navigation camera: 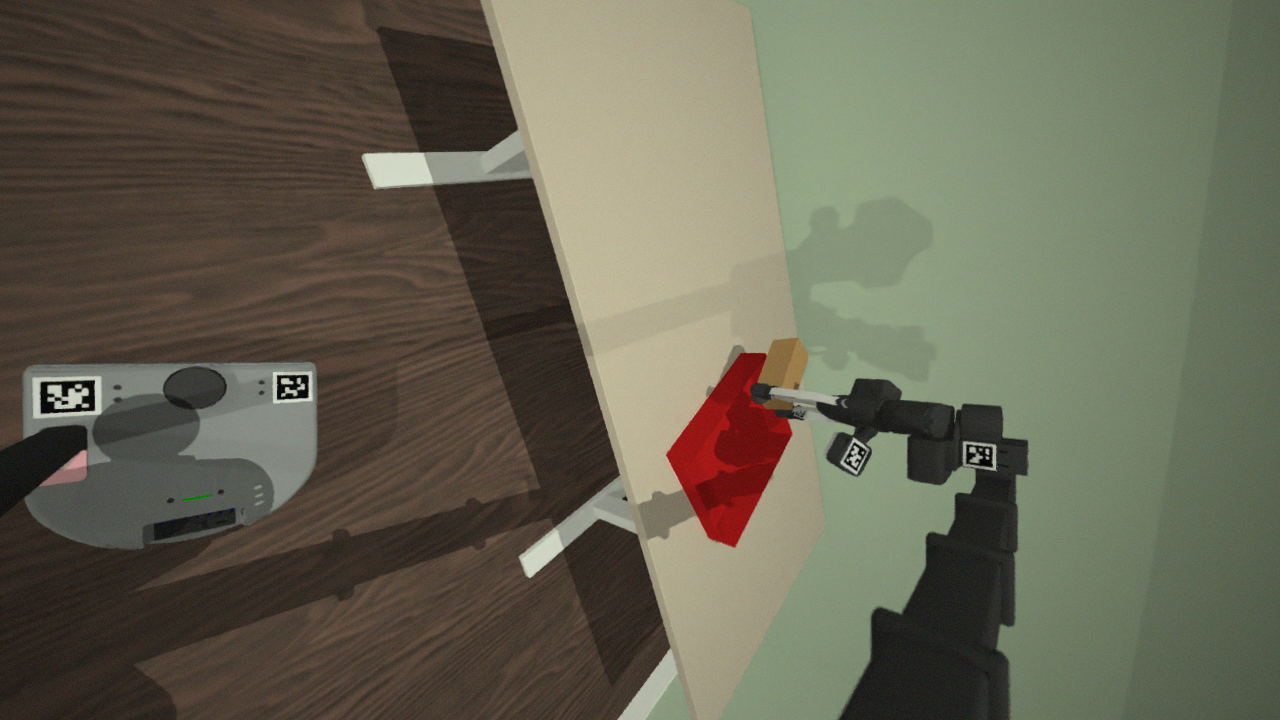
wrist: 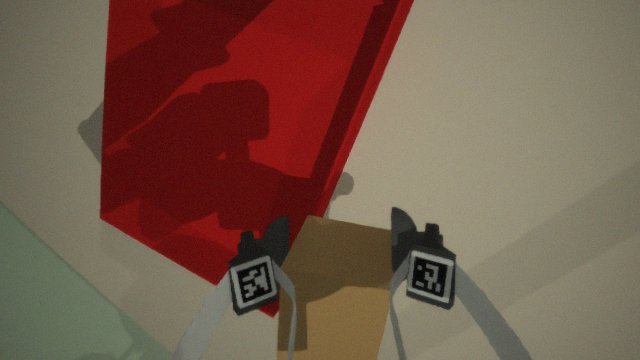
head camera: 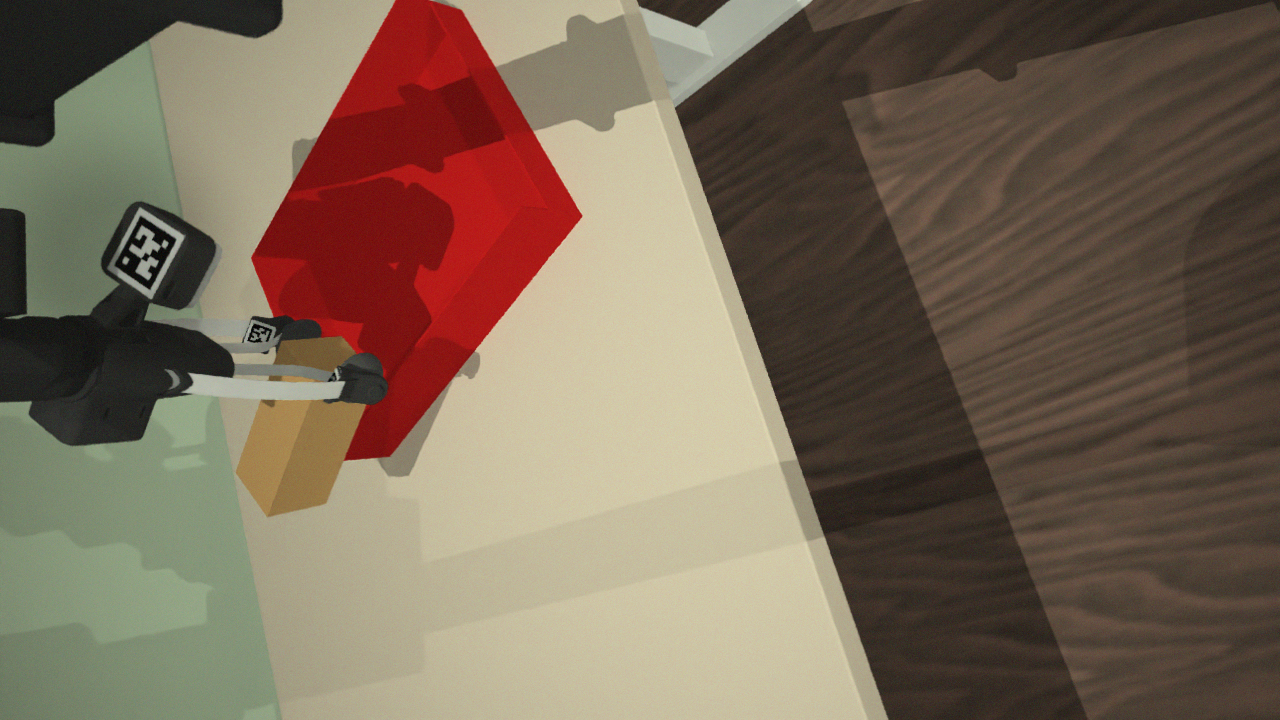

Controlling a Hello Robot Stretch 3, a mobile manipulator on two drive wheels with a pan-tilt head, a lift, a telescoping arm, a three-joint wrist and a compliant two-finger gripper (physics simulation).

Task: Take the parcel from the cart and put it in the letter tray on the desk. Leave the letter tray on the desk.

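Frame: origin at the robot's base, x ahead, y left, z up, level; millimetres.
Where they show: gripper, fingertip midpoint: (navigation camera: 764, 399) (head camera: 347, 361); robot's base, origin of the base link: (navigation camera: 196, 385).
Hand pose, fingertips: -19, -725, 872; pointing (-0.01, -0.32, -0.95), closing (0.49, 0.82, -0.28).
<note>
Things, the pixels of their centre, and the offset from my fingertips, as dx, dy, dz. Level surfaces: height alone.
- orange-tan box, body centre: (head camera: 304, 426) (navigation camera: 781, 373) +49, -34, +19
- red letter tray, body centre: (head camera: 394, 239) (navigation camera: 738, 443) -115, -109, -119
- pale desk, its level: dz -151
- dark wood floor, its level: dz -871
The parcel, an orange-tan box (head camera: 299, 452) (navigation camera: 785, 360) (wrist: 340, 320), is held between the two fingertips of my gripper (head camera: 331, 356) (navigation camera: 775, 402) (wrist: 341, 235), which is shut on one end of it. The parcel is raised above the desk, and its far part reaches past the tray's end. The red letter tray (head camera: 514, 286) (navigation camera: 699, 438) (wrist: 345, 110) lies on the pale desk (head camera: 626, 358) (navigation camera: 644, 179) (wrist: 500, 100). In the head view the parcel's gripped end overlaps one end of the tray. Shadows of gripper and arm fall in the tray. The cart does not show.
A green wall (head camera: 89, 573) (navigation camera: 1029, 223) (wrist: 40, 280) runs along the desk's far side. White desk legs (navigation camera: 398, 170) stand on the dark wood floor (head camera: 1118, 313) (navigation camera: 268, 223). My grey base (navigation camera: 286, 456) is on the floor at left in the navigation view.
</note>
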